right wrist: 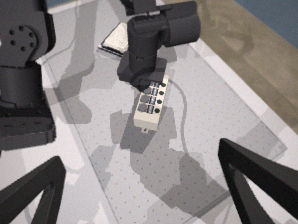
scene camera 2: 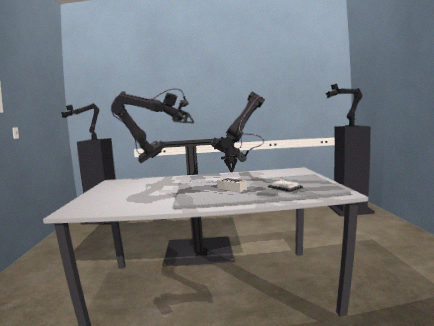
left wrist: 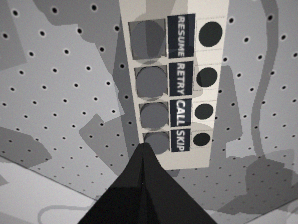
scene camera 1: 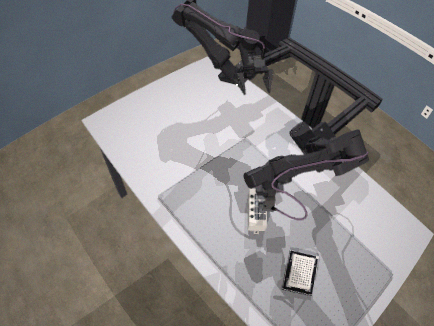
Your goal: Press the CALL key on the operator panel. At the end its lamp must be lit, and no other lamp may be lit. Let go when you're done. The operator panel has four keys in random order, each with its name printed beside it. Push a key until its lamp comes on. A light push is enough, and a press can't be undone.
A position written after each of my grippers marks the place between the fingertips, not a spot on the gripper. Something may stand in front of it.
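An operator panel (left wrist: 192,57) is there in the scene, and the right wrist view has the panel (right wrist: 148,120) too. Of my own grippers, my left gripper (left wrist: 144,150) can be found again in the right wrist view (right wrist: 141,90), and that view also has my right gripper (right wrist: 140,154).
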